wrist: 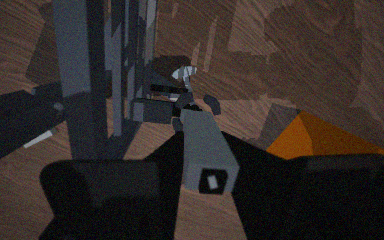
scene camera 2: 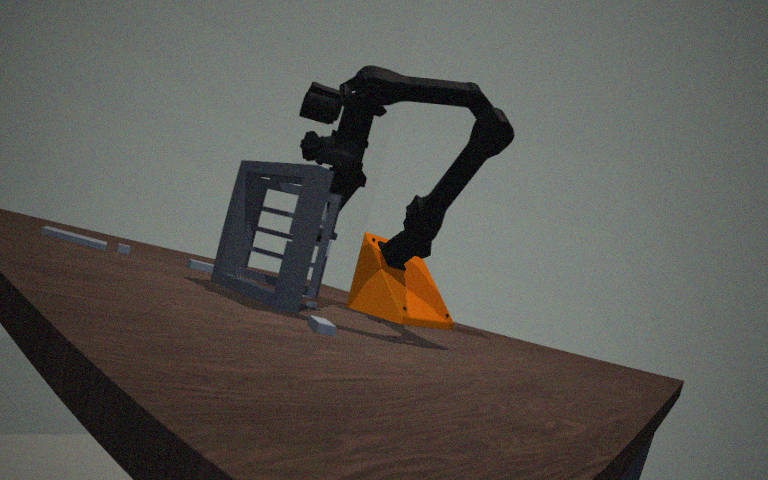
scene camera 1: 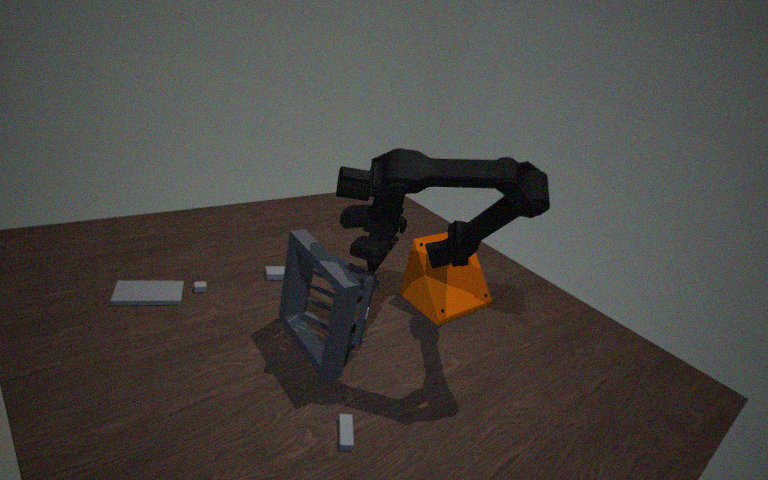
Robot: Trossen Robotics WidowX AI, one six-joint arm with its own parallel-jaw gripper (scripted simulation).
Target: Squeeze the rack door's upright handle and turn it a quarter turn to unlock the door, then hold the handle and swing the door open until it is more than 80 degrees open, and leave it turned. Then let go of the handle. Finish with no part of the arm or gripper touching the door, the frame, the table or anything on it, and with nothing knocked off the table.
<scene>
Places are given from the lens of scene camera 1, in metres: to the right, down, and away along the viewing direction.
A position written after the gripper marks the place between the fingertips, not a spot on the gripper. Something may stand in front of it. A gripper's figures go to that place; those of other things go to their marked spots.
gripper (scene camera 1: 373, 270): -0.02, 0.07, 0.97
flat grey plate (scene camera 1: 126, 292): -0.54, 0.11, 0.98
</scene>
